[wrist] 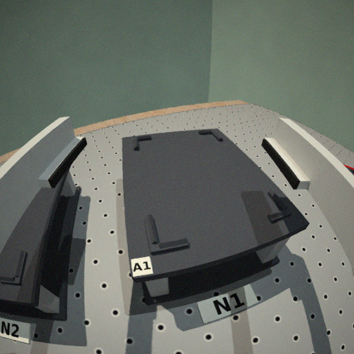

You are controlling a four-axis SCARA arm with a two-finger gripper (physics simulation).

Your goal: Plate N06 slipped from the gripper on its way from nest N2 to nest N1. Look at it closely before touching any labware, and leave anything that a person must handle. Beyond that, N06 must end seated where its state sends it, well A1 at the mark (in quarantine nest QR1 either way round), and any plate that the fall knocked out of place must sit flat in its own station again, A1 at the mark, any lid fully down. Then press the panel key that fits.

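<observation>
Nest N1 (200, 185) stands in the middle of the view, a dark raised platform with corner brackets. Its top is bare, with no plate on it, and its A1 mark (142, 266) is at the near left corner. Nest N2 (25, 250) is at the left edge, partly cut off and partly behind the left finger; no plate shows on the part in view. My gripper (173, 125) is open and empty, its two fingers standing wide on either side of nest N1 in the view. Plate N06 and the panel keys do not show.
The N1 label (229, 303) lies in front of nest N1, and the N2 label (14, 331) in front of nest N2. A bit of red (349, 168) shows at the right edge. The perforated deck (102, 240) runs between the nests, back to a wooden edge (165, 113) before green walls.
</observation>
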